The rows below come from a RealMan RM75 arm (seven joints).
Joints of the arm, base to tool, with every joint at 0 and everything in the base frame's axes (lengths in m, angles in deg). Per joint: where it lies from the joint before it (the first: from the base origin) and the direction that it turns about. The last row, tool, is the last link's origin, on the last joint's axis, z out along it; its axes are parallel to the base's.
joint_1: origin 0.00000 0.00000 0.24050 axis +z
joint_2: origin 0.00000 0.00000 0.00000 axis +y
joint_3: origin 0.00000 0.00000 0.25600 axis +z
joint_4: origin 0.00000 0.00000 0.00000 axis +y
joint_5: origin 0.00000 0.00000 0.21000 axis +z
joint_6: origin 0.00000 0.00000 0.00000 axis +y
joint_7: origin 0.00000 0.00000 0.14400 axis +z
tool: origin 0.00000 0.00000 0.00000
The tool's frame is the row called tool.
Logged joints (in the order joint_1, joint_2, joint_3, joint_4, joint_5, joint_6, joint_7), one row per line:
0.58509, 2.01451, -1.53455, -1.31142, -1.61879, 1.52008, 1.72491
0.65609, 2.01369, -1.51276, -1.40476, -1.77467, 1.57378, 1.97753
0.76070, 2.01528, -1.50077, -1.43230, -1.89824, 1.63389, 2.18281
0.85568, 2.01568, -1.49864, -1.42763, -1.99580, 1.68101, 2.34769
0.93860, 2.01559, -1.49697, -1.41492, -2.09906, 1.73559, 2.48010
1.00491, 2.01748, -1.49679, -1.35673, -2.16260, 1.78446, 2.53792
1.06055, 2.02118, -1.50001, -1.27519, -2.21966, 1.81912, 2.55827
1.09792, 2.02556, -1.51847, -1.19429, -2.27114, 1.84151, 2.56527
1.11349, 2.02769, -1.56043, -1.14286, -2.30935, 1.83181, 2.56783
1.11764, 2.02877, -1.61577, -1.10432, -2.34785, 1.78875, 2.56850
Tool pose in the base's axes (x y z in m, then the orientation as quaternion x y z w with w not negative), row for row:
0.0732, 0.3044, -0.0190, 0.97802, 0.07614, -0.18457, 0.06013
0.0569, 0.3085, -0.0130, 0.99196, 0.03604, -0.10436, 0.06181
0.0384, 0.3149, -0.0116, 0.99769, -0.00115, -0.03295, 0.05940
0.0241, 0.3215, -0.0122, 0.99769, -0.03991, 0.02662, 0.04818
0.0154, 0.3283, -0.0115, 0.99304, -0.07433, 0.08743, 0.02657
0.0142, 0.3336, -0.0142, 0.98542, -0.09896, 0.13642, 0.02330
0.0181, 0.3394, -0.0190, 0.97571, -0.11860, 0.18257, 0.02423
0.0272, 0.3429, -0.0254, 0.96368, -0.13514, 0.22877, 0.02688
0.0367, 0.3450, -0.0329, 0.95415, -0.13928, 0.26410, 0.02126
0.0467, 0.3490, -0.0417, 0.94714, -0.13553, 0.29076, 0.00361
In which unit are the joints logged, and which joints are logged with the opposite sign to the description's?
The joints are logged in radians. Opposite sign: joint_6.
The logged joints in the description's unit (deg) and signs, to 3 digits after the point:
33.523, 115.423, -87.923, -75.139, -92.750, -87.094, 98.830
37.591, 115.376, -86.675, -80.487, -101.681, -90.171, 113.304
43.585, 115.467, -85.988, -82.065, -108.761, -93.615, 125.066
49.027, 115.490, -85.866, -81.797, -114.351, -96.315, 134.513
53.778, 115.485, -85.770, -81.069, -120.267, -99.442, 142.099
57.577, 115.593, -85.760, -77.735, -123.908, -102.242, 145.412
60.765, 115.805, -85.944, -73.063, -127.177, -104.228, 146.578
62.906, 116.056, -87.002, -68.428, -130.127, -105.511, 146.979
63.798, 116.178, -89.406, -65.481, -132.316, -104.955, 147.126
64.036, 116.240, -92.577, -63.273, -134.522, -102.488, 147.164

